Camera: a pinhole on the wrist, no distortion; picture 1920 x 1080 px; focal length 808.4 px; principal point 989.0 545.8 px. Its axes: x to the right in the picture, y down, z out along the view. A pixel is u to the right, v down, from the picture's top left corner.
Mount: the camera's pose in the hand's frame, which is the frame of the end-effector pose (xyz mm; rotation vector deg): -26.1 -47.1 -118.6 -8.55 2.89 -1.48
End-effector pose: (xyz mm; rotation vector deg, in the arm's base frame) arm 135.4 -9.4 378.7 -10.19 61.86 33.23
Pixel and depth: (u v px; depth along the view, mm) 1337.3 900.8 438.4
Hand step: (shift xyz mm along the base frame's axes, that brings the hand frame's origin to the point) 173.1 351.3 -5.5
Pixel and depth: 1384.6 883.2 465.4
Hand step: 203.5 379.6 -28.2
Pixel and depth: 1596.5 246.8 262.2
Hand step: 233.1 32.8 -104.8
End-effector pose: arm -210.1 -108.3 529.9 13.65 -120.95 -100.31
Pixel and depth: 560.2 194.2 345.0
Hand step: 60.6 272.4 -208.1
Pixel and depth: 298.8 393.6 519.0
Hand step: 227.4 542.1 -197.3
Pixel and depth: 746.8 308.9 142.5
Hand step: 37.1 36.9 -80.1
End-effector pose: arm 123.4 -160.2 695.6 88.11 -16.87 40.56
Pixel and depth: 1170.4 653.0 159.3
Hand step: 24.9 -28.0 9.5
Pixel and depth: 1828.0 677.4 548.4
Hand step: 477.2 -248.6 442.3
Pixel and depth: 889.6 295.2 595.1
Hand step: 152.3 -484.2 -130.9
